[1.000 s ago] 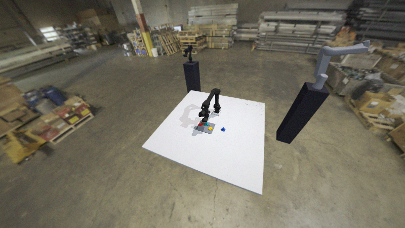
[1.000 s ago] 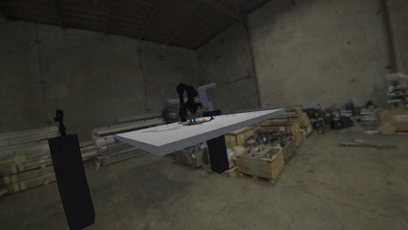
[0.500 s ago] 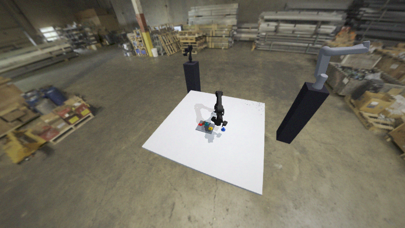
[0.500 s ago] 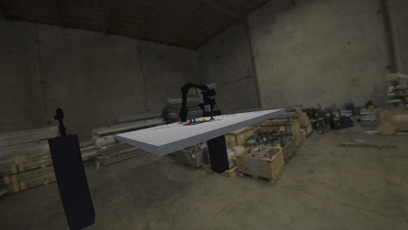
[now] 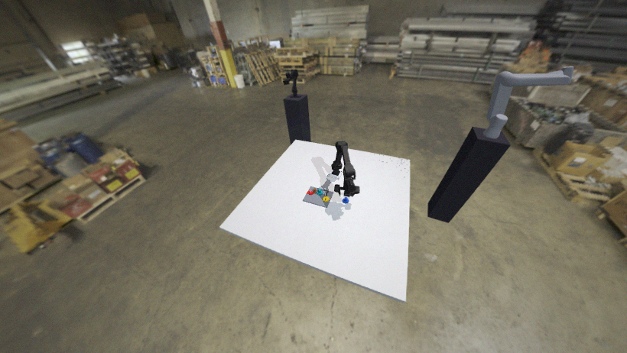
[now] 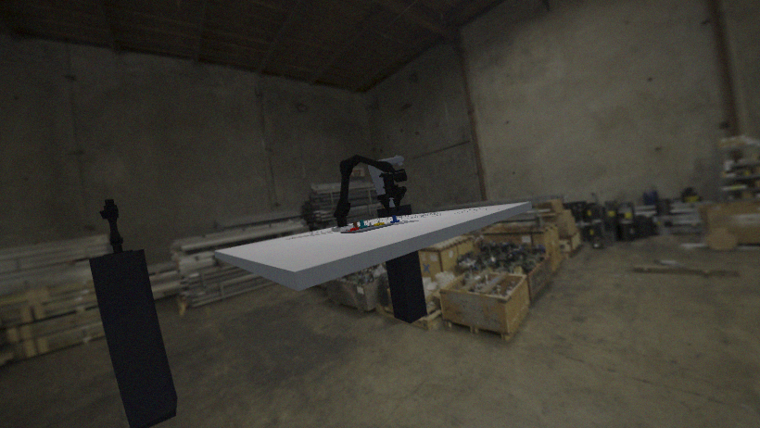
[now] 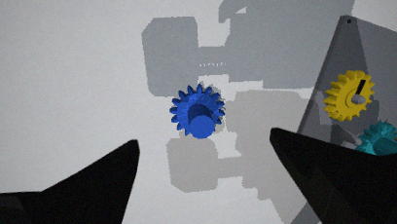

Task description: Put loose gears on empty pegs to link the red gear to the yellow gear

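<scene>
Right now my gripper tip is 5 cm above the blue gear. From my gripper tip the other things lie so: brown gear 27 cm to the right, 4 cm below, 1 cm ahead; teal gear 22 cm to the right, 4 cm below, 1 cm ahead; yellow gear 15 cm to the right, 5 cm below, 5 cm ahead.
</scene>
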